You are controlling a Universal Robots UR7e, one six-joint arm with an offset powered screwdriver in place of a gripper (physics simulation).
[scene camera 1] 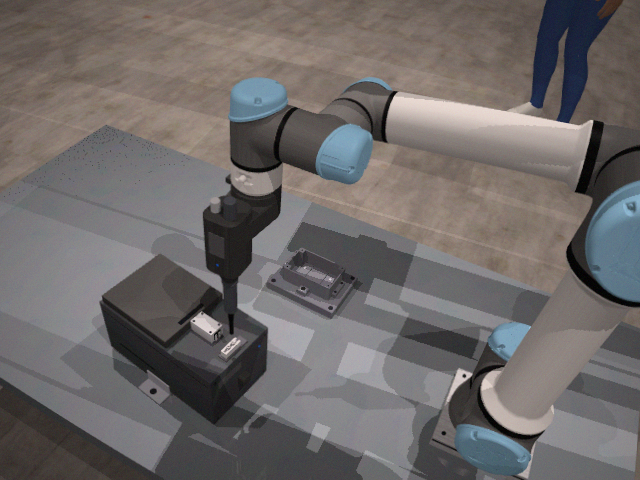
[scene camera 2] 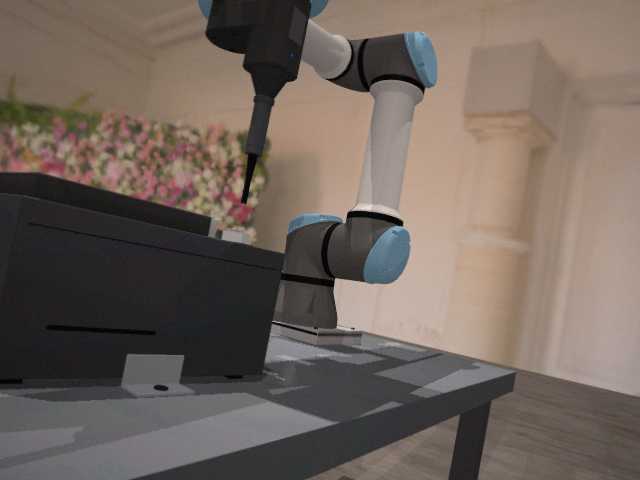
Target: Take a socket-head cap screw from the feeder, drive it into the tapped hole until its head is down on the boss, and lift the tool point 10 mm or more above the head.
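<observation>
The dark feeder [scene camera 1: 180, 356] [scene camera 2: 129, 289] stands on the table. A small pale slotted block [scene camera 1: 230, 348] [scene camera 2: 235, 237] sits on its top near the end; whether a screw lies there is too small to tell. The screwdriver [scene camera 1: 231, 332] [scene camera 2: 244, 201] points down, its thin black bit tip apart from and above this block. The tip looks bare, with no screw on it in scene camera 2. The grey housing [scene camera 1: 330, 289] lies beyond the feeder in scene camera 1, with a small boss [scene camera 1: 302, 289] on its near side. The tapped hole is too small to make out clearly. The housing does not show in scene camera 2.
A white block [scene camera 1: 206, 326] stands on the feeder beside the bit, next to the raised dark lid [scene camera 1: 160, 297]. An angle bracket [scene camera 1: 155, 388] [scene camera 2: 155, 374] is at the feeder's foot. The arm's base plate [scene camera 1: 444, 421] [scene camera 2: 338, 336] is on the table. A person's legs [scene camera 1: 560, 56] show behind.
</observation>
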